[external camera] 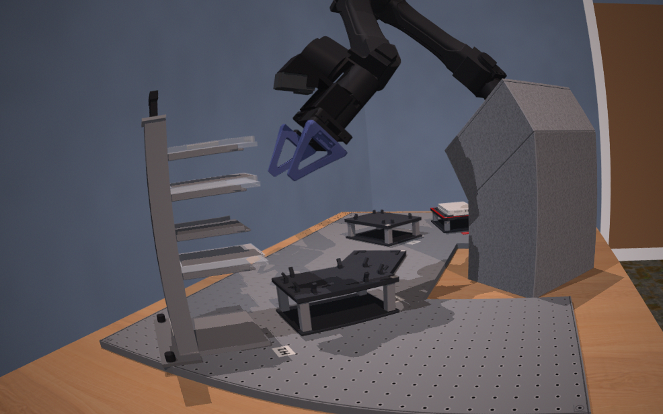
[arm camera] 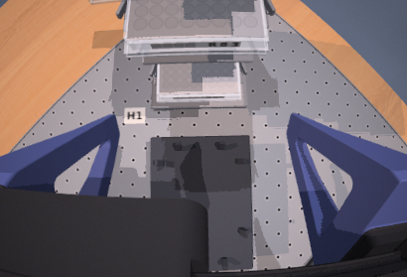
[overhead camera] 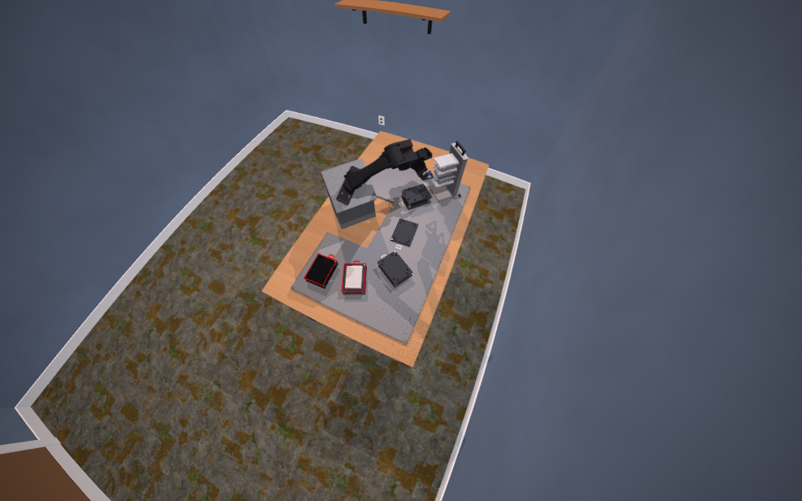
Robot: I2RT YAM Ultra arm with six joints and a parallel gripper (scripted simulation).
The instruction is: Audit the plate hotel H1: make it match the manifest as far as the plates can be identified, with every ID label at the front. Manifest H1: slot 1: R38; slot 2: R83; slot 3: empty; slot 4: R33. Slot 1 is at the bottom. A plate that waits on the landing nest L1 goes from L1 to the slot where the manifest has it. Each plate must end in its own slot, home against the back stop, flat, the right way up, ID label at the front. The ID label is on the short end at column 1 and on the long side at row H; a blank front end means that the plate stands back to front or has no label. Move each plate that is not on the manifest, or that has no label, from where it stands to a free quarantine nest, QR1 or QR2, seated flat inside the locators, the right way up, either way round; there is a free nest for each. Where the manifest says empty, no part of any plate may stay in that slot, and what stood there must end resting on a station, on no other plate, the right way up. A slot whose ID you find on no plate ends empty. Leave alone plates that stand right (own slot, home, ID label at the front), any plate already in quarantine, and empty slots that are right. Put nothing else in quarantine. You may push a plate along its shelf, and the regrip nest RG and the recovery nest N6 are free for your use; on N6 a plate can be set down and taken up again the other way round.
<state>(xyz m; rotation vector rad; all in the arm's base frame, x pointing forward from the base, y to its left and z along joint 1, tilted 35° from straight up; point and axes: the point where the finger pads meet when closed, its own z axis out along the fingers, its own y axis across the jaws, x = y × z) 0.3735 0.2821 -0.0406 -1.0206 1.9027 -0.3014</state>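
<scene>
Right now the regrip nest RG is 17 cm below my hand, 5 cm behind it and 3 cm to the right of it. Round my hand: plate hotel H1: 15 cm ahead, 12 cm to the left, 7 cm below; flat nest N6: 30 cm to the right, 22 cm below, 6 cm behind; H1 tag: 23 cm below, 12 cm to the left, 1 cm behind.
</scene>
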